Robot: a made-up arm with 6 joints.
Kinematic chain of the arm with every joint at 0, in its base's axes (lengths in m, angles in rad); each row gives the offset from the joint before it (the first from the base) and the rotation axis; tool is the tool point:
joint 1: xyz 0 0 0.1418 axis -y
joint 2: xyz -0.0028 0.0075 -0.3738 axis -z
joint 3: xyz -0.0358 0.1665 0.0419 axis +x
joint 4: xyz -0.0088 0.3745 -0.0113 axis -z
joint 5: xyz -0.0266 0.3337 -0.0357 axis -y
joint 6: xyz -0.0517 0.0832 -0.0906 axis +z
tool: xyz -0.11 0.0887 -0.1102
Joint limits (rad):
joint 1: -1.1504..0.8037
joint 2: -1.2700..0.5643
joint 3: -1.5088..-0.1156
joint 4: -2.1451..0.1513
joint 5: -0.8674..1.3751
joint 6: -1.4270..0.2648
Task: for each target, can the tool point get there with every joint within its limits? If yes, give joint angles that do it. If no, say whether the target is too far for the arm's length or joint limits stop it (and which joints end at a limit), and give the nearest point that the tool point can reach.
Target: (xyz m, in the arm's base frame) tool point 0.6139 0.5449 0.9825
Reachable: no: joint limits stop it (at a limit: joint 1, joint 2, joint 3, joint 4, joint 5, joint 6) | nearest point 0.8635 0.7691 0.3184 | short by 0.744 m
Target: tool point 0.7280 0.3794 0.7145
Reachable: no: joint limits stop it (at a limit: joint 1, joint 2, joint 3, joint 4, joint 5, joint 6) | nearest point 0.8635 0.7691 0.3184 | short by 0.572 m
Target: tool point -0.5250 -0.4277 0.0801
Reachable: yes | joints -0.8567 -1.0536 -1.0309 -1.8284 -0.5934 -0.6023
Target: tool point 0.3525 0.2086 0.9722
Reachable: no: joint limits stop it (at a limit: joint 1, joint 3, joint 4, joint 5) | nearest point -0.3231 0.1199 0.3749 | short by 0.906 m
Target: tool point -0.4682 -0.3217 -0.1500
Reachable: yes | joints -0.2625 -0.7451 -1.2631 -1.7951 -0.4227 -0.1444
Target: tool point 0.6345 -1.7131 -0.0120
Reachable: no: too far | nearest point 0.3970 -0.5834 -0.3794 | short by 1.211 m
